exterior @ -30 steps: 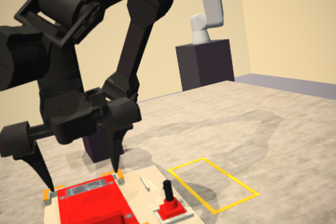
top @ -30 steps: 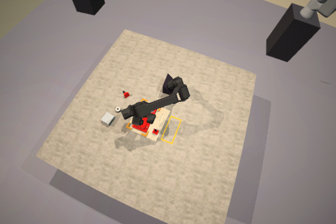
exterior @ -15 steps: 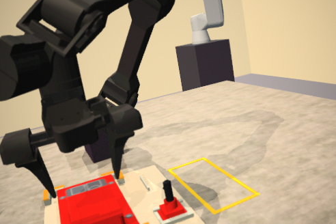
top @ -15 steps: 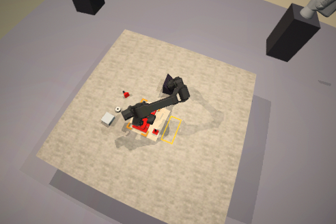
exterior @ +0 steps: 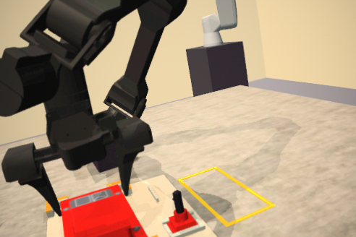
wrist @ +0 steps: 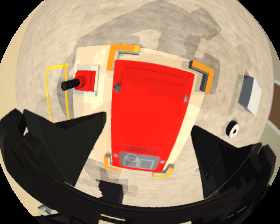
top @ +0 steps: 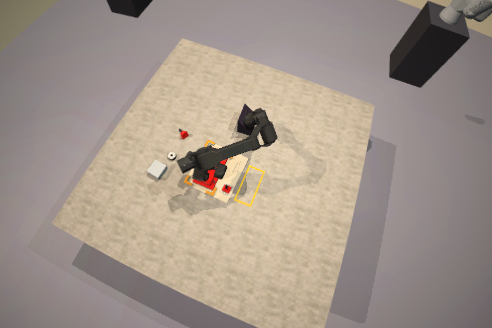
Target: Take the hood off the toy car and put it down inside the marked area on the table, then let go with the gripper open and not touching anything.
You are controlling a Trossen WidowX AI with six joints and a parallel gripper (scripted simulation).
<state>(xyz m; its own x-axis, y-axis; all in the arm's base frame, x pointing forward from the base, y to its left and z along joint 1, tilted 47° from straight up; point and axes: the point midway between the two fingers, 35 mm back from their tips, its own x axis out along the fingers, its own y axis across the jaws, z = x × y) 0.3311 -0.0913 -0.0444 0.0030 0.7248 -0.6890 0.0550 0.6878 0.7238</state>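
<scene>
Now: the red hood 30 mm below my gripper tip.
</scene>
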